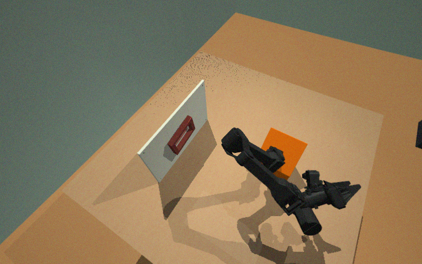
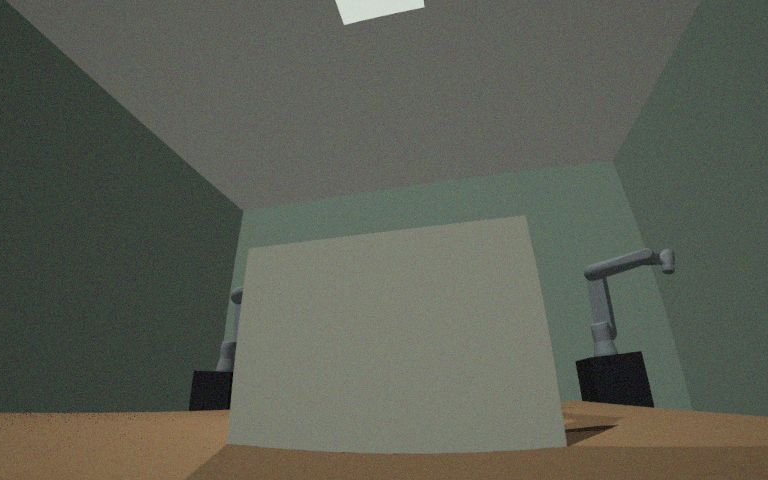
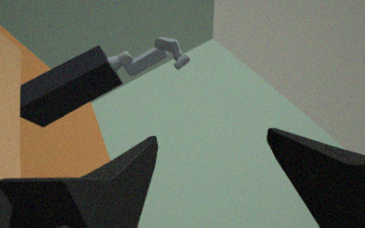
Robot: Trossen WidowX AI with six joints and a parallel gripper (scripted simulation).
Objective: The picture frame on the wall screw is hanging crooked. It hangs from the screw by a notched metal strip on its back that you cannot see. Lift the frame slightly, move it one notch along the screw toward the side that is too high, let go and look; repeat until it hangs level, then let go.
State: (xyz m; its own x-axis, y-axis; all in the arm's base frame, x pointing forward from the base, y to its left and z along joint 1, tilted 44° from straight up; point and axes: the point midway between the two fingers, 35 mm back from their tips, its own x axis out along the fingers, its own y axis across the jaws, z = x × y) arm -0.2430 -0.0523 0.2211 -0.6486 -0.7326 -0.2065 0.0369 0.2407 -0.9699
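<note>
The red picture frame lies 690 mm ahead of my gripper tip, 180 mm below it and 60 mm to the left of it. Also, from my gripper tip: white wall panel (700 mm ahead, 190 mm below, 40 mm to the left).
</note>
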